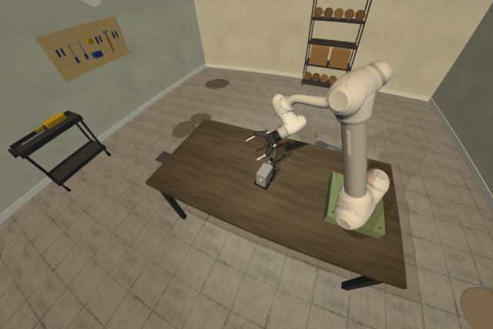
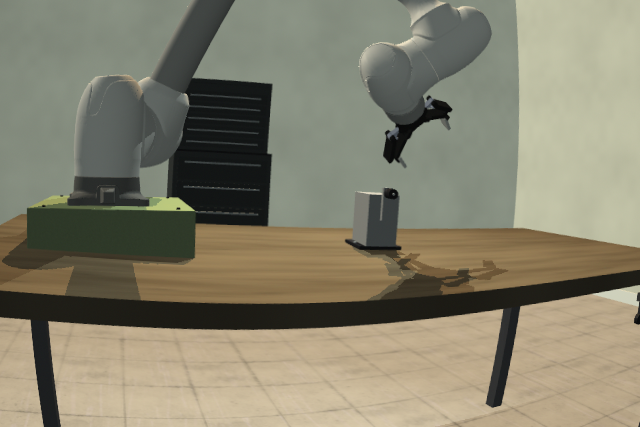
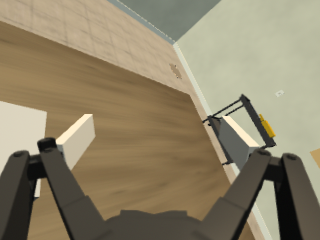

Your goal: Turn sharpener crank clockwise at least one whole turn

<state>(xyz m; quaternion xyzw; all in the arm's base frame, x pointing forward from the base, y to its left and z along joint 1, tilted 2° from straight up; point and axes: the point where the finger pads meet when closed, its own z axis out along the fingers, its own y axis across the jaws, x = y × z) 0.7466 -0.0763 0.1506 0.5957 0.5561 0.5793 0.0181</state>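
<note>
Now: the dark round knob 12 cm behind my hand, 5 cm to the right of it and 12 cm below it. The rest, counted from my hand: sharpener crank (12 cm behind, 4 cm to the right, 13 cm below).
</note>
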